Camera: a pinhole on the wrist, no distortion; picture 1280 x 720 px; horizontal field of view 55.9 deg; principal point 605.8 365.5 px. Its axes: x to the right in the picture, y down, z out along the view. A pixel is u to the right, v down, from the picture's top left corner.
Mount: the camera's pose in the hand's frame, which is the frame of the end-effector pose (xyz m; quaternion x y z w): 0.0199 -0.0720 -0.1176 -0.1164 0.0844 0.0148 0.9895
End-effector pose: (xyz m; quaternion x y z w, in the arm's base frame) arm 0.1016 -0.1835 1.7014 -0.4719 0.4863 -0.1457 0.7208
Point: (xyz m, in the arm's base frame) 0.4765 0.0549 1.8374
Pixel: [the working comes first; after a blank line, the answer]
In the camera's frame: -0.1708 -0.1373 0.5331

219 55
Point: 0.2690 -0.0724 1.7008
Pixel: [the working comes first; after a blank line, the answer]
In the camera's frame: -0.0659 0.0135 0.3230

360 416
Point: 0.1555 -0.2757 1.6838
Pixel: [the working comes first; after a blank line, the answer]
In the camera's frame: 0.0579 -0.0041 0.1258

1161 326
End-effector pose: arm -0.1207 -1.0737 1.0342 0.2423 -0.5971 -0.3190 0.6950
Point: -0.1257 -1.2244 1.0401
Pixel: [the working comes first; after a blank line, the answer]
In the camera's frame: 0.0725 -0.0574 0.1212

outside the picture
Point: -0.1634 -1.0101 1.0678
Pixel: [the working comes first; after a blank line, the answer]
In the camera's frame: -0.0741 0.0931 0.1843

outside the picture
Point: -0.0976 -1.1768 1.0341
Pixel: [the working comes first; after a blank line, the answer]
In the camera's frame: 0.0413 -0.0181 0.0972

1118 141
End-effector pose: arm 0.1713 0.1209 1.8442 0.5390 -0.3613 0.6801 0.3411
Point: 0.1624 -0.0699 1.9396
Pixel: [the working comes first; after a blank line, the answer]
In the camera's frame: 0.0119 0.0903 0.3284

649 697
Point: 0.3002 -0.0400 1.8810
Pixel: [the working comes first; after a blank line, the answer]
In the camera's frame: -0.0745 -0.0351 0.3168

322 232
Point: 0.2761 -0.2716 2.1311
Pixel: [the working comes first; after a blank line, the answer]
In the camera's frame: 0.1168 0.0058 0.5970

842 377
